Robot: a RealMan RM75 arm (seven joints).
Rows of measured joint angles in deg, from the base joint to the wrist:
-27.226, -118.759, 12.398, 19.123, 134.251, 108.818, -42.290
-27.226, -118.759, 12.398, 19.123, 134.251, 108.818, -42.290
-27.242, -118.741, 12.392, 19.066, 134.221, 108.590, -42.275
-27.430, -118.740, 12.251, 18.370, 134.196, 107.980, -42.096
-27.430, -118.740, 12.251, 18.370, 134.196, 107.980, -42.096
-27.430, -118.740, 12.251, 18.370, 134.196, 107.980, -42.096
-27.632, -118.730, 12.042, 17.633, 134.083, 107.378, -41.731
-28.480, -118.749, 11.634, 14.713, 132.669, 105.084, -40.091
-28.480, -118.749, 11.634, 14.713, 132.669, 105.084, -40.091
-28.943, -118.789, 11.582, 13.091, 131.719, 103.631, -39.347
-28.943, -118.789, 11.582, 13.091, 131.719, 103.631, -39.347
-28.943, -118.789, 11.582, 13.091, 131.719, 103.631, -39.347
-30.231, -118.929, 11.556, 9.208, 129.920, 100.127, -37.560
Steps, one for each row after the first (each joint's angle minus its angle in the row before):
0.000, 0.000, 0.000, 0.000, 0.000, 0.000, 0.000
-0.016, 0.018, -0.006, -0.057, -0.030, -0.228, 0.015
-0.188, 0.001, -0.141, -0.696, -0.025, -0.610, 0.179
0.000, 0.000, 0.000, 0.000, 0.000, 0.000, 0.000
0.000, 0.000, 0.000, 0.000, 0.000, 0.000, 0.000
-0.202, 0.010, -0.209, -0.737, -0.113, -0.602, 0.365
-0.848, -0.019, -0.408, -2.920, -1.414, -2.294, 1.640
0.000, 0.000, 0.000, 0.000, 0.000, 0.000, 0.000
-0.463, -0.040, -0.052, -1.622, -0.950, -1.453, 0.744
0.000, 0.000, 0.000, 0.000, 0.000, 0.000, 0.000
0.000, 0.000, 0.000, 0.000, 0.000, 0.000, 0.000
-1.288, -0.140, -0.026, -3.883, -1.799, -3.504, 1.787

